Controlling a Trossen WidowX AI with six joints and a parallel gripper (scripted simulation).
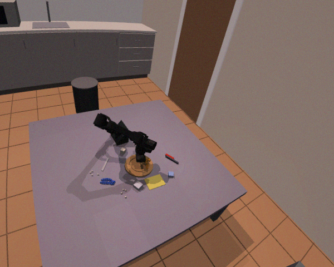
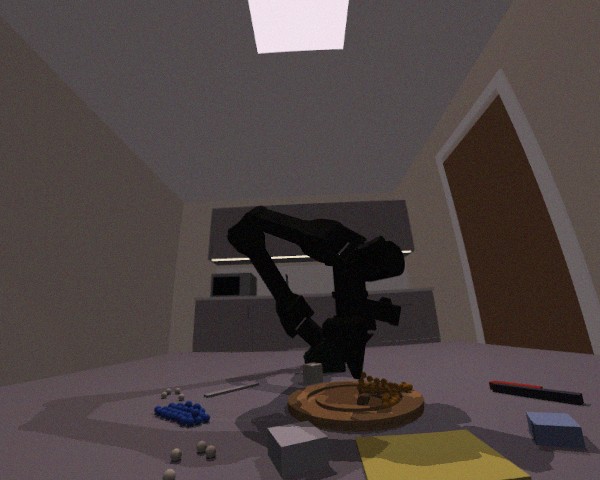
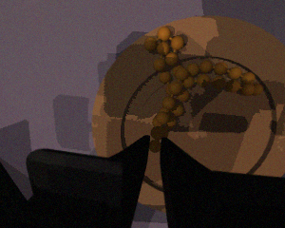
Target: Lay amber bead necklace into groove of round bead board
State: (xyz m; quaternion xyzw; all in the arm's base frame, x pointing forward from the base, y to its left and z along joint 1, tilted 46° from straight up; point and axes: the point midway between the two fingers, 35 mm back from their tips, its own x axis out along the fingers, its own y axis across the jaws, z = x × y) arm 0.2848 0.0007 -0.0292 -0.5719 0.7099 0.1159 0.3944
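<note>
Now: the round wooden bead board 30 mm ahead of my gripper tip, 20 mm to the right of it and 20 mm below it. Round my gripper tip: grey block: 180 mm ahead, 110 mm to the right, 20 mm below; then yellow pad: 200 mm ahead, 30 mm below; then thin rod: 90 mm behind, 220 mm to the right, 30 mm below.
</note>
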